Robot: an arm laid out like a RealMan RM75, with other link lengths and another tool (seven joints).
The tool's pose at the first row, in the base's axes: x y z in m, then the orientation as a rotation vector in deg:
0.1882, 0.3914, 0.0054, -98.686, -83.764, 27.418
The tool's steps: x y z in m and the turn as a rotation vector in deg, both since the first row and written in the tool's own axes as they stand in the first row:
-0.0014, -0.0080, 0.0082, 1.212, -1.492, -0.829
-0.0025, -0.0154, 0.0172, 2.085, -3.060, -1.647
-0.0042, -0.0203, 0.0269, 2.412, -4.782, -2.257
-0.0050, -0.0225, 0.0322, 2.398, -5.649, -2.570
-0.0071, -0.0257, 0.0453, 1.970, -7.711, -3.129
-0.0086, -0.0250, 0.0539, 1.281, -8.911, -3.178
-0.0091, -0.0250, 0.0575, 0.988, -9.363, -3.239
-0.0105, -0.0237, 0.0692, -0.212, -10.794, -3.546
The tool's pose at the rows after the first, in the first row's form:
0.1768, 0.3928, 0.0063, -97.044, -84.897, 29.148
0.1652, 0.3948, 0.0064, -95.651, -86.215, 30.727
0.1546, 0.3964, 0.0040, -94.826, -87.730, 32.209
0.1492, 0.3974, 0.0023, -94.538, -88.582, 32.838
0.1371, 0.3998, -0.0035, -94.294, -90.659, 34.188
0.1309, 0.4012, -0.0095, -94.718, -91.875, 34.847
0.1281, 0.4020, -0.0118, -94.866, -92.385, 35.051
0.1201, 0.4045, -0.0201, -95.450, -94.228, 35.460

